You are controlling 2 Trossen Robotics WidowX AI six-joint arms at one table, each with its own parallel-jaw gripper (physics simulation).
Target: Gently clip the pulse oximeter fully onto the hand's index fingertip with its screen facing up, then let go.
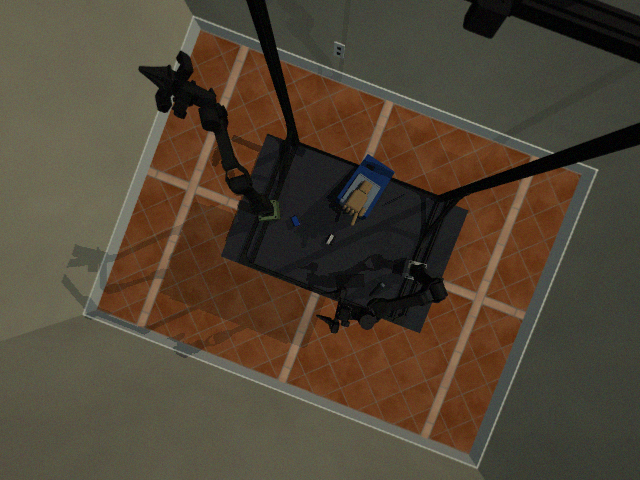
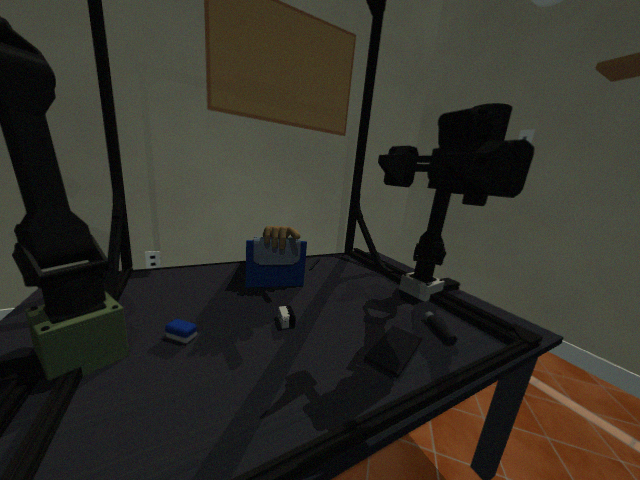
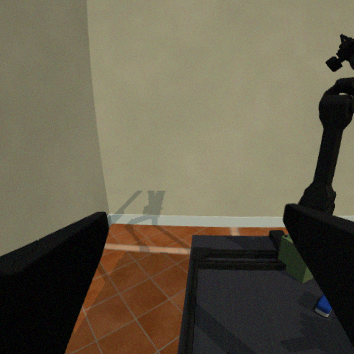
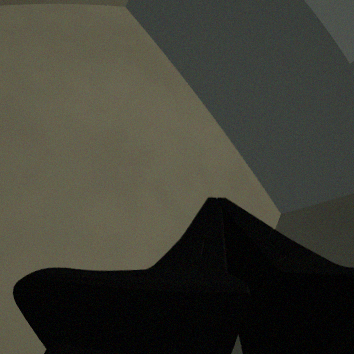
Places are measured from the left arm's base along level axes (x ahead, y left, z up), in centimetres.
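Pixels of known places: left gripper, fingertip midpoint: (image 1: 318,304) (image 2: 408,158) (image 3: 196,216); right gripper, fingertip midpoint: (image 1: 138,68) (image 3: 340,34) (image 4: 214,205); left arm's base at its link origin: (image 1: 416,271) (image 2: 422,277); right arm's base at its link origin: (image 1: 267,210) (image 2: 75,308).
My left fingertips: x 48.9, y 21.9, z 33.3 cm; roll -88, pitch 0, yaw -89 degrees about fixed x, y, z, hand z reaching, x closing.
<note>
Ahead of a thing's pixels: the offset from my left fingertips to its top centre. Level surfaces: height alone.
The pulse oximeter {dx +0.1, dy -27.1, dz -35.4 cm} (image 1: 330,239) (image 2: 285,317), a small black and white clip, lies on the dark table {dz -38.5 cm} (image 1: 385,248) (image 2: 223,410) near its middle. The tan hand (image 1: 359,196) (image 2: 281,236) rests on a blue stand (image 1: 377,170) (image 2: 275,273) at the back, with its index finger (image 1: 353,220) pointing towards the oximeter. My left gripper (image 1: 329,322) (image 3: 196,216) is open and empty. It hangs over the table's front edge, away from the oximeter. My right gripper (image 1: 151,72) (image 4: 214,205) is shut and empty. It is raised far off the table near the room's corner.
A small blue and white block {dx +22.1, dy -32.4, dz -35.3 cm} (image 1: 295,221) (image 2: 181,330) (image 3: 323,306) lies left of the oximeter. The right arm's green base (image 1: 270,212) (image 2: 101,333) (image 3: 293,258) stands at the left edge. A flat black pad {dx -16.4, dy -7.1, dz -37.8 cm} (image 2: 391,350) and a black cylinder {dx -32.2, dy -5.9, dz -35.8 cm} (image 2: 440,328) lie near the left arm's base.
</note>
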